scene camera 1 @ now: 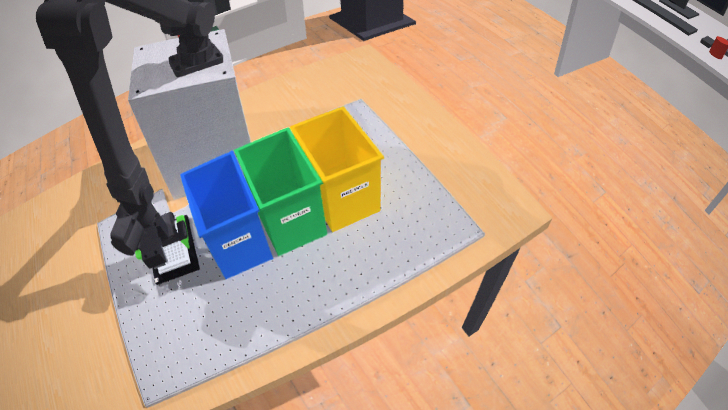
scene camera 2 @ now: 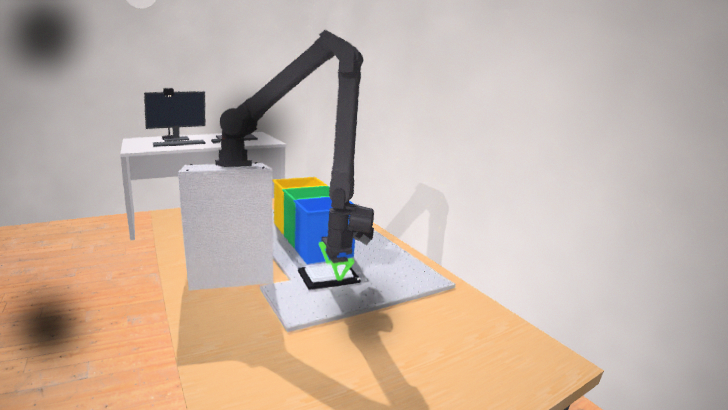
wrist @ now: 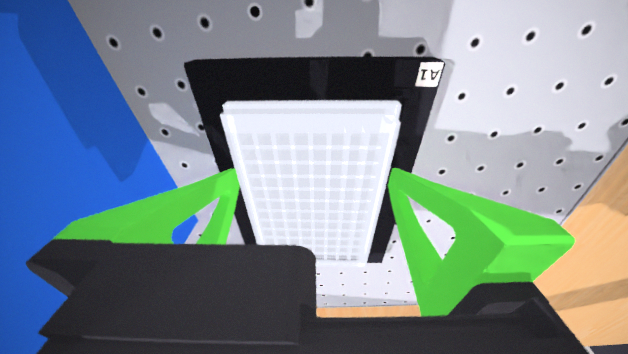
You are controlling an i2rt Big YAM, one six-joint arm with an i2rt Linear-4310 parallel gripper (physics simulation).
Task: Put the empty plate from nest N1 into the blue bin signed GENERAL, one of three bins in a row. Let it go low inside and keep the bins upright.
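Pixels of known places: gripper, fingertip midpoint: [scene camera 1: 171, 252] [scene camera 2: 334, 272] [wrist: 313, 176]; arm's base, origin of the base link: [scene camera 1: 195, 62] [scene camera 2: 233, 165].
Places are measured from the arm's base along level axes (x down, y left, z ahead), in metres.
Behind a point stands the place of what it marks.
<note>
The white gridded plate [scene camera 1: 174, 256] {x 0.287, y -0.238, z 0.256 m} [scene camera 2: 319, 274] {x 0.287, y -0.254, z 0.175 m} [wrist: 312, 185] {x 0.287, y -0.244, z 0.235 m} sits flat in the black nest [scene camera 1: 194, 268] {x 0.302, y -0.206, z 0.303 m} [scene camera 2: 319, 286] {x 0.305, y -0.290, z 0.156 m} [wrist: 310, 80] {x 0.301, y -0.253, z 0.287 m}, which has an A1 label at one corner. My gripper [wrist: 313, 176] {x 0.299, y -0.243, z 0.233 m} is open, with one green finger beside each long side of the plate; a narrow gap shows at the left fingertip, while at the right one I cannot tell whether it touches. The blue bin [scene camera 1: 239, 252] {x 0.240, y -0.096, z 0.369 m} [scene camera 2: 311, 231] {x 0.199, y -0.134, z 0.208 m} [wrist: 45, 165] {x 0.259, y -0.143, z 0.286 m} stands upright close beside the nest, its sign facing the front in scene camera 1. The arm partly hides the plate in both scene views.
The green bin [scene camera 1: 300, 229] {x 0.253, y 0.043, z 0.384 m} [scene camera 2: 289, 219] {x 0.224, y 0.050, z 0.214 m} and the yellow bin [scene camera 1: 356, 203] {x 0.248, y 0.174, z 0.399 m} [scene camera 2: 278, 206] {x 0.221, y 0.188, z 0.229 m} stand upright in a row beyond the blue one. The grey pedestal [scene camera 1: 191, 132] {x 0.126, y -0.071, z 0.085 m} [scene camera 2: 226, 229] {x 0.142, y -0.152, z -0.069 m} carries the arm behind the row. A perforated board [scene camera 1: 305, 305] {x 0.312, y -0.031, z 0.513 m} [scene camera 2: 407, 280] {x 0.312, y -0.368, z 0.422 m} lies under nest and bins.
</note>
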